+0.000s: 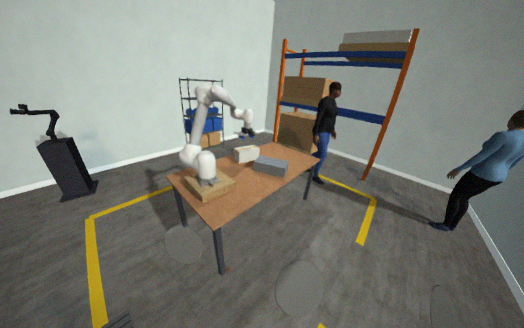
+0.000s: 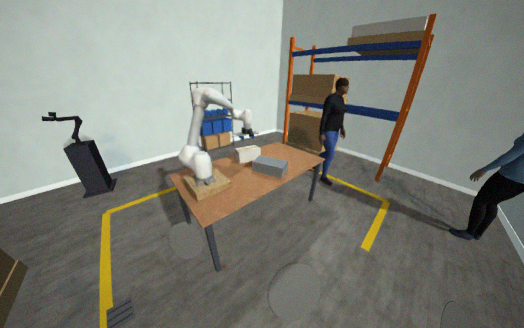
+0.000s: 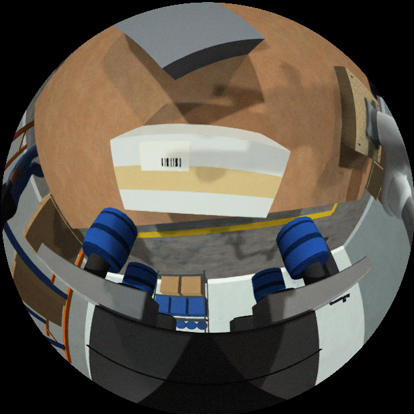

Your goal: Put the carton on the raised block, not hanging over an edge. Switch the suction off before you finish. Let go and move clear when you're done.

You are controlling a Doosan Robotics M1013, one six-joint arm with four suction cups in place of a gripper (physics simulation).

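Note:
The white carton with a tan tape band and a barcode label stands on the brown table. The grey raised block lies beside it, apart from it, with its top bare. My suction gripper hangs above the carton with a gap below the cups. Its four blue cups touch nothing, so it is open. The carton's underside is hidden.
My arm's base stands on a wooden plinth at the table's left end. A person in black stands by the orange rack beyond the table's far right end. Another person in blue stands farther right.

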